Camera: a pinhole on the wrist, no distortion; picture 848 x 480 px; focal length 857.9 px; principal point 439.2 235.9 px. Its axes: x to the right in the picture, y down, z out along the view. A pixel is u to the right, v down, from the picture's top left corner.
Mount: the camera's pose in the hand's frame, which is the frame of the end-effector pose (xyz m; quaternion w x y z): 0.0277 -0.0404 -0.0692 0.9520 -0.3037 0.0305 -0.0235
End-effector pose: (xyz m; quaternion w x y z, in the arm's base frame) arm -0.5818 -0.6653 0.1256 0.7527 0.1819 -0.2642 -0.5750
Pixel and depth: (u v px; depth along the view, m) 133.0 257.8 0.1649
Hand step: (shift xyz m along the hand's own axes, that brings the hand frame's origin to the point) -0.0189 0.0619 0.0651
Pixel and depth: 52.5 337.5 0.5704
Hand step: -0.1856 0.3599 0.3670
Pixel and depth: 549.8 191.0 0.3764
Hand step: 0.1028 0.1576 0.2464
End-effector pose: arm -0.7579 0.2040 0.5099 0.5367 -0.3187 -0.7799 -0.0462
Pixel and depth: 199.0 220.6 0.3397
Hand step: -0.0427 0.1566 0.2149
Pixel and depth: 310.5 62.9 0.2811
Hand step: 0.0045 0.0782 0.1942
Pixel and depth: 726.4 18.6 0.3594
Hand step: 0.1713 0.0851 0.2707
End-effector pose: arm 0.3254 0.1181 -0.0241 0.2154 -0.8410 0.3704 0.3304
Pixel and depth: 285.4 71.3 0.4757
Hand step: -0.0253 0.1650 0.3745
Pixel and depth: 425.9 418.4 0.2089
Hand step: 0.0407 0.1165 0.0752
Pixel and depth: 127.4 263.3 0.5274
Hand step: -0.1248 0.2897 0.3586
